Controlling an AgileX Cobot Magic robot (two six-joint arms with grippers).
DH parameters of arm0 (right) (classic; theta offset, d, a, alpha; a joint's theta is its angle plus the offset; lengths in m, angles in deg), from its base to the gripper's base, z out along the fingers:
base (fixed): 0 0 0 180
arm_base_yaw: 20.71 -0.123 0 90
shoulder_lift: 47.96 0 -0.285 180
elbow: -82.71 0 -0.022 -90
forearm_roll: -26.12 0.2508 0 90
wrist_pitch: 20.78 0 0.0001 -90
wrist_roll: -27.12 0.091 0 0
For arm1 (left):
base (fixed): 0 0 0 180
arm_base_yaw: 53.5 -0.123 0 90
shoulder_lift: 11.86 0 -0.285 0
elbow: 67.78 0 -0.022 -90
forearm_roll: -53.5 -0.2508 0 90
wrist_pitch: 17.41 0 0.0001 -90
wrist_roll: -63.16 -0.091 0 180
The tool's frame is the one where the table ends.
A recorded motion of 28 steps. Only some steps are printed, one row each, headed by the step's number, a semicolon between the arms.
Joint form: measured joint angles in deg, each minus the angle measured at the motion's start. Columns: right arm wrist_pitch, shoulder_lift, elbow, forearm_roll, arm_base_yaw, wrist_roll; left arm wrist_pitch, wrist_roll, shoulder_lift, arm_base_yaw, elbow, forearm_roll.
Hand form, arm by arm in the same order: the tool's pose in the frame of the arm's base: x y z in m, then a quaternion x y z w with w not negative. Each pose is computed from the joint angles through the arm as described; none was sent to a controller.
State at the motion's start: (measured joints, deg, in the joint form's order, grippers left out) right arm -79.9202 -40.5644 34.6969 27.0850 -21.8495 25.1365; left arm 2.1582 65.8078 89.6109 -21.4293 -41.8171 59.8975
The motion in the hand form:
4: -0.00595 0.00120 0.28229 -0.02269 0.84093 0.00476 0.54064; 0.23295 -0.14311 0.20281 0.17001 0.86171 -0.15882 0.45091
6: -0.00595 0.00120 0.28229 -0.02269 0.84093 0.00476 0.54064; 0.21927 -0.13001 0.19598 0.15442 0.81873 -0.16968 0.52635
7: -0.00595 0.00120 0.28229 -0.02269 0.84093 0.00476 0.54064; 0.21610 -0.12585 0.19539 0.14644 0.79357 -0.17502 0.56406
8: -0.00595 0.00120 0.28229 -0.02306 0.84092 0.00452 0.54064; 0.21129 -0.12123 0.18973 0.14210 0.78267 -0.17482 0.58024
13: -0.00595 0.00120 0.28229 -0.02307 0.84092 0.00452 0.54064; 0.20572 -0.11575 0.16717 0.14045 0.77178 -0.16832 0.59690
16: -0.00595 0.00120 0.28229 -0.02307 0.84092 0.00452 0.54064; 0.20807 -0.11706 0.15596 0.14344 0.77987 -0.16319 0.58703
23: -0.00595 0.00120 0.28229 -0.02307 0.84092 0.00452 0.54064; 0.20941 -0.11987 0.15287 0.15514 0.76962 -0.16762 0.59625
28: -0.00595 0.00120 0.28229 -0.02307 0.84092 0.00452 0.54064; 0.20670 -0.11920 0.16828 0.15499 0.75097 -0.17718 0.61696
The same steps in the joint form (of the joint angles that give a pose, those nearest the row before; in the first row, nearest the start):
4: 0.00 0.00 0.00 0.00 0.00 0.07; -29.96 -0.01 -11.63 -0.12 17.41 0.06
6: 0.00 0.00 0.00 0.00 0.00 0.07; -46.35 0.00 -13.16 -0.37 25.24 0.05
7: 0.00 0.00 0.00 0.00 0.00 0.07; -54.37 0.00 -12.95 -0.52 27.79 0.05
8: 0.00 0.00 0.00 0.00 0.00 0.02; -59.72 0.00 -12.36 -0.66 30.34 0.12
13: 0.00 0.00 0.00 0.00 0.00 0.02; -71.71 0.00 -6.80 -0.73 34.73 0.11
16: 0.00 0.00 0.00 0.00 0.00 0.02; -73.49 0.05 -3.48 -0.73 34.78 0.04
23: 0.00 0.00 0.00 0.00 0.00 0.02; -76.91 0.00 -1.47 -0.73 34.78 -1.50
28: 0.00 0.00 0.00 0.00 0.00 0.02; -76.35 0.00 -5.35 -0.73 34.78 -2.09

